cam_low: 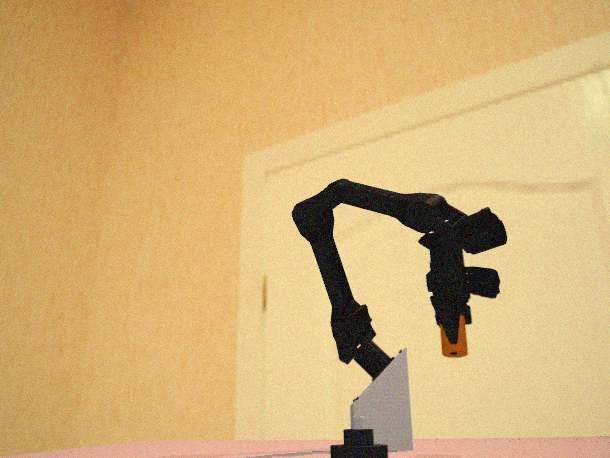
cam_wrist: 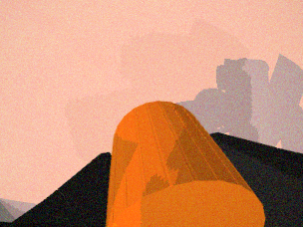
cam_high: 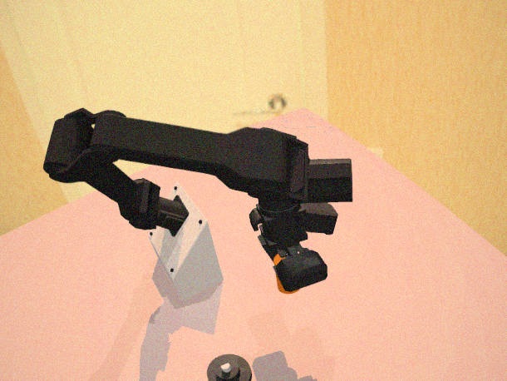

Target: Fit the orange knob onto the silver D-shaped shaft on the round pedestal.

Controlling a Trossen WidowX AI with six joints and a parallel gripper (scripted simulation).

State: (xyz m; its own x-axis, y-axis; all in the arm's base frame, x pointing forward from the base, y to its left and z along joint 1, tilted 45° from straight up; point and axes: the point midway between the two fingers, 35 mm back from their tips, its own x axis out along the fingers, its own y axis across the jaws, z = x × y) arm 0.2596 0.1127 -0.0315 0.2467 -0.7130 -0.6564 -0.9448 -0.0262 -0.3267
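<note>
My gripper tip is now 16 cm to the left of the round pedestal, 13 cm above it and 4 cm short of it. The rest, counted from my gripper tip: orange knob 3 cm above, 1 cm behind.
</note>
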